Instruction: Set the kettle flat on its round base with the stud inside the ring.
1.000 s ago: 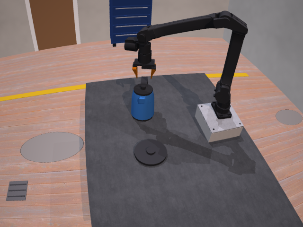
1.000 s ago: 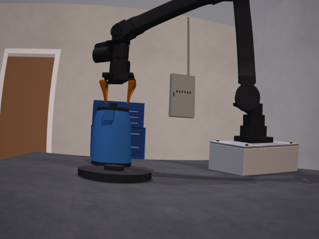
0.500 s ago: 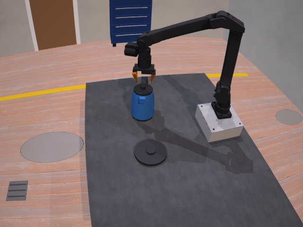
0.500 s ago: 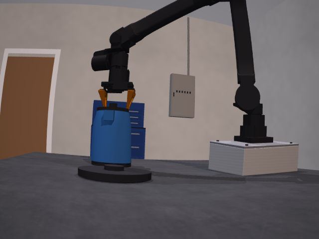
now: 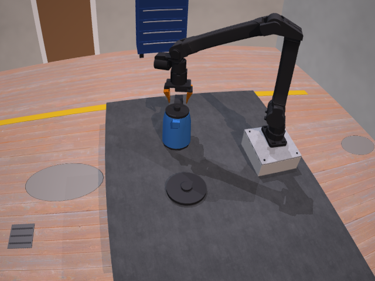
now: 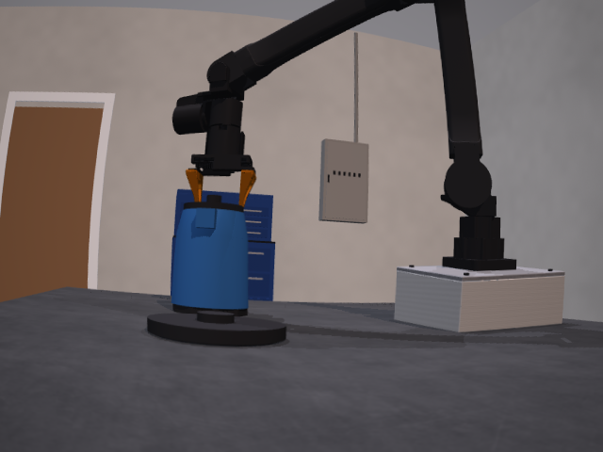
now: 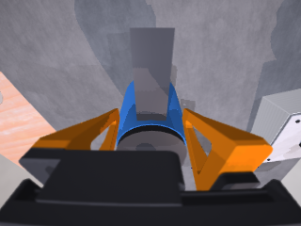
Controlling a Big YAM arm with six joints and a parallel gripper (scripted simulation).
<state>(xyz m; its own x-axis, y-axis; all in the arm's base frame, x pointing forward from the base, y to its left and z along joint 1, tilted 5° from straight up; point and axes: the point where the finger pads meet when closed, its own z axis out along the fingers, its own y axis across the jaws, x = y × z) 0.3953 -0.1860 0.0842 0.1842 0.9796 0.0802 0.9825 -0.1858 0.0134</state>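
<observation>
The blue kettle lies 80 mm below my hand, 30 mm to the left of it and 10 mm ahead of it. Also, from my hand: black round base 340 mm to the left, 160 mm below, 10 mm ahead.
</observation>
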